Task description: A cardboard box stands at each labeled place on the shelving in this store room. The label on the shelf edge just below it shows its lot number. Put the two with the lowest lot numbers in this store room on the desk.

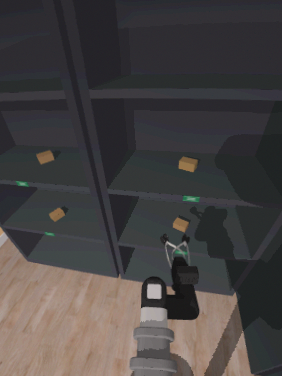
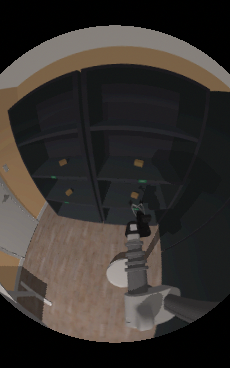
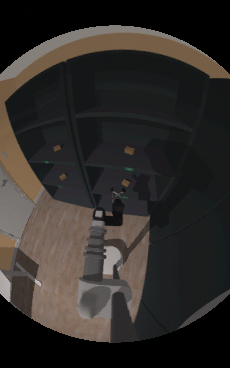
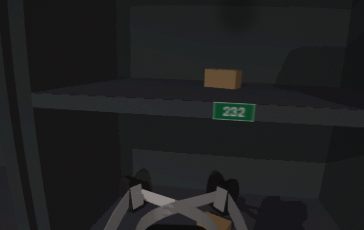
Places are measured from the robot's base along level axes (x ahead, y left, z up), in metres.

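Where they show: gripper, fingertip midpoint: (image 1: pixel 174 235) (image 2: pixel 134 200) (image 3: pixel 117 187) (image 4: pixel 179 183); robot's base at its link origin: (image 2: pixel 122 271) (image 3: pixel 107 258).
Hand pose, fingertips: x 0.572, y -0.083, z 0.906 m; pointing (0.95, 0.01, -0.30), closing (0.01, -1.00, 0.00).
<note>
Things, the pixels of their top centre, and the offset from my fingertips. "pt": a spot on its surface instead. Level surfaces: height alone.
- cardboard box at its top centre: (image 4: pixel 223 69) (image 1: pixel 188 160) (image 3: pixel 129 148) (image 2: pixel 138 160) 0.441 m ahead, 0.109 m right, 0.108 m up
- green label 232 at a spot on its surface: (image 4: pixel 233 111) (image 1: pixel 191 198) pt 0.186 m ahead, 0.091 m right, 0.042 m up
- wooden floor at its surface level: 0.932 m down
A cardboard box (image 1: pixel 188 164) (image 2: pixel 138 163) (image 3: pixel 129 150) (image 4: pixel 222 78) stands on the right bay's upper shelf above the green label 232 (image 4: pixel 233 111) (image 1: pixel 191 199). Another box (image 1: pixel 181 224) (image 2: pixel 134 195) (image 3: pixel 126 183) (image 4: pixel 216 220) stands on the shelf below; its label (image 1: pixel 181 253) is partly behind the gripper and unreadable. In the left bay one box (image 1: pixel 45 157) (image 2: pixel 62 162) (image 3: pixel 57 148) stands above another box (image 1: pixel 57 214) (image 2: pixel 69 192) (image 3: pixel 63 176); their labels are too small to read. My gripper (image 1: pixel 175 239) (image 4: pixel 179 183) is open and empty, in front of the lower right box.
A dark upright (image 1: pixel 91 135) divides the two bays. A dark wall or panel (image 2: pixel 195 215) stands close on the right. The wooden floor (image 1: pixel 65 310) lies in front of the shelving. White and wooden surfaces show at the far left. I cannot identify the desk.
</note>
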